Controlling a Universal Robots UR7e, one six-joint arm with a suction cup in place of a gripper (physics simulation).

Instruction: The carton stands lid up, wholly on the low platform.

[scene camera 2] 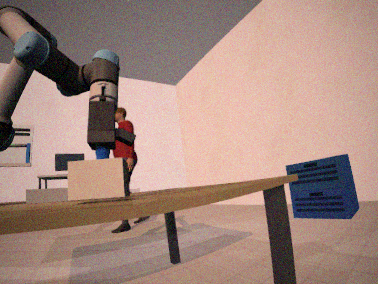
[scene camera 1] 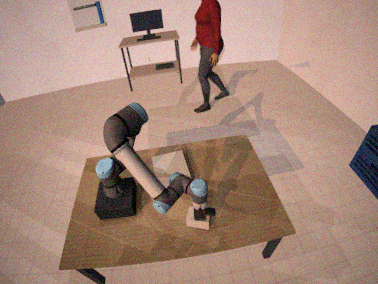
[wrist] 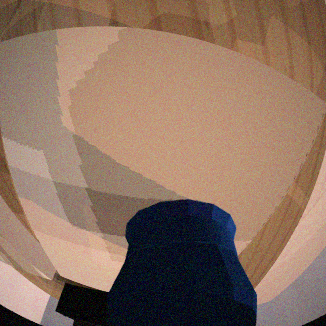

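The beige carton stands upright on the wooden table, near its front edge. My blue suction cup points straight down and presses on the carton's top face, with suction on. In scene camera 1 the dark tool head covers the cup. The low platform is a pale flat slab on the table behind the carton, apart from it.
The arm's dark base stands at the table's left. A person in a red top walks on the floor beyond the table. A desk with a monitor stands at the back wall. A blue cabinet stands at the right.
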